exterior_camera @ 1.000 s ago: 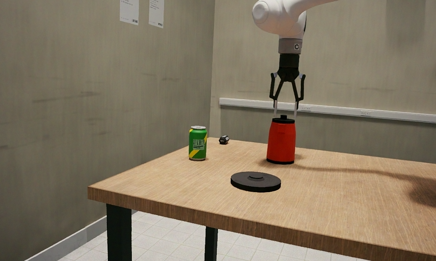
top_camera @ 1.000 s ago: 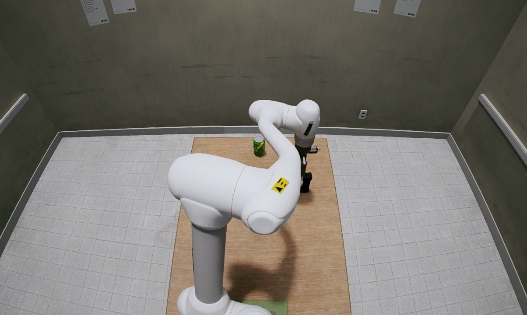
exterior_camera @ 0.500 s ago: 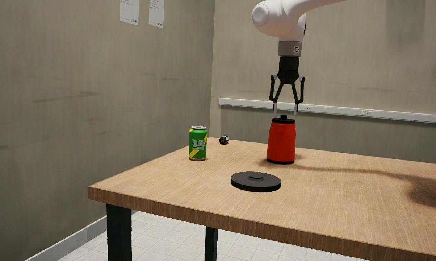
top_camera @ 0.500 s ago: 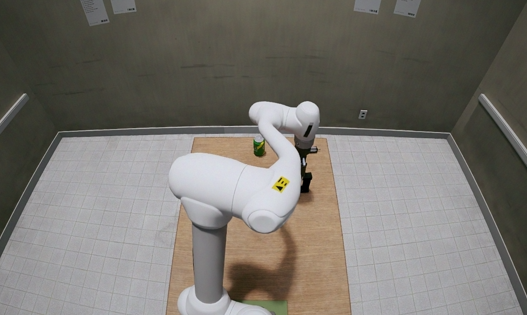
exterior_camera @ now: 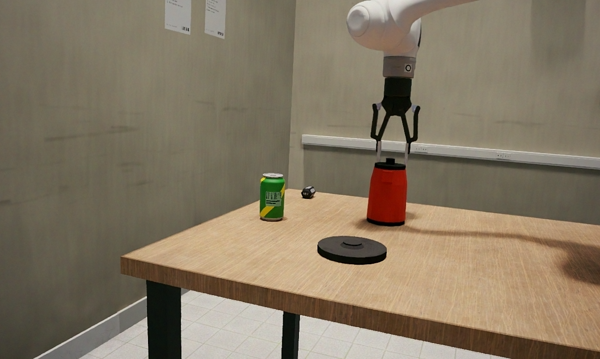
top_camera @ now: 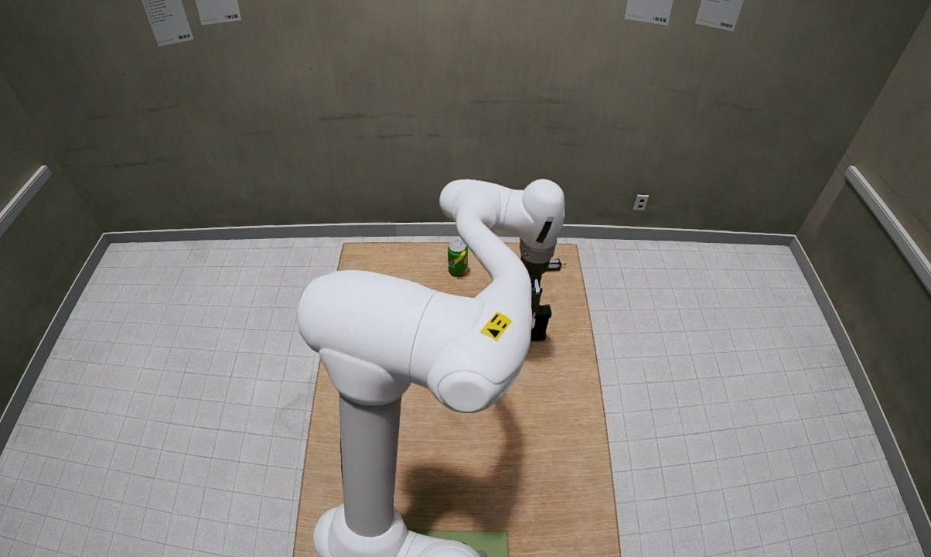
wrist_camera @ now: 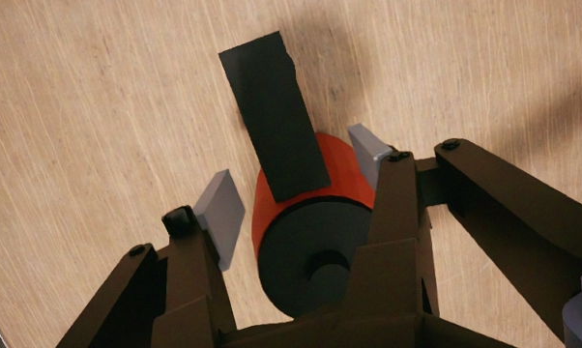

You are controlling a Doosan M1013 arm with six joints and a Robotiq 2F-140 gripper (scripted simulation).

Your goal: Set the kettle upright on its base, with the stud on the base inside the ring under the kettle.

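Now: the red kettle 90 mm below my hand and 30 mm to the left of it. From my hand the other things lie so: round black base: 380 mm to the left, 170 mm below, 10 mm ahead; then can: 280 mm ahead, 200 mm to the left, 120 mm below.
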